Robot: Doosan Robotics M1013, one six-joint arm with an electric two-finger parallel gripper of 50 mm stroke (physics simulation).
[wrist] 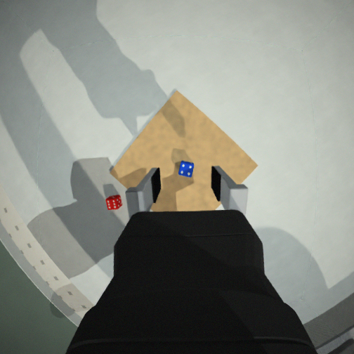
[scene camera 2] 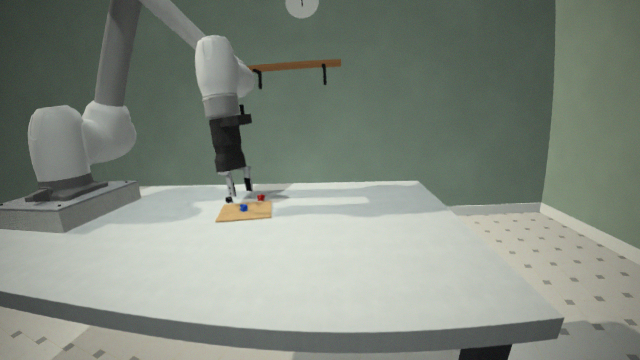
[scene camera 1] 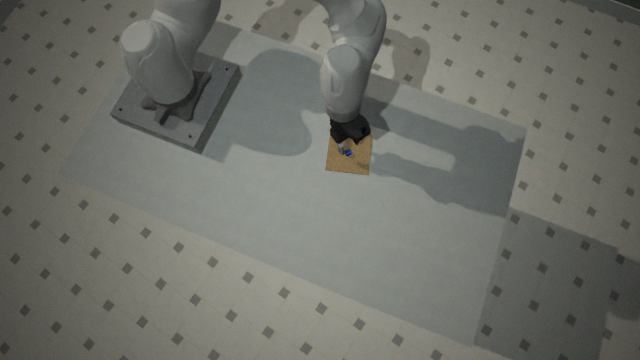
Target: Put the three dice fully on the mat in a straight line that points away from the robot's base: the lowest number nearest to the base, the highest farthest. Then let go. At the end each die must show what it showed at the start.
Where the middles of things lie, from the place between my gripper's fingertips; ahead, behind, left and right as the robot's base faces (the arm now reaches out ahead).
My gripper is now 50 mm above the tan mat (scene camera 1: 358,162).
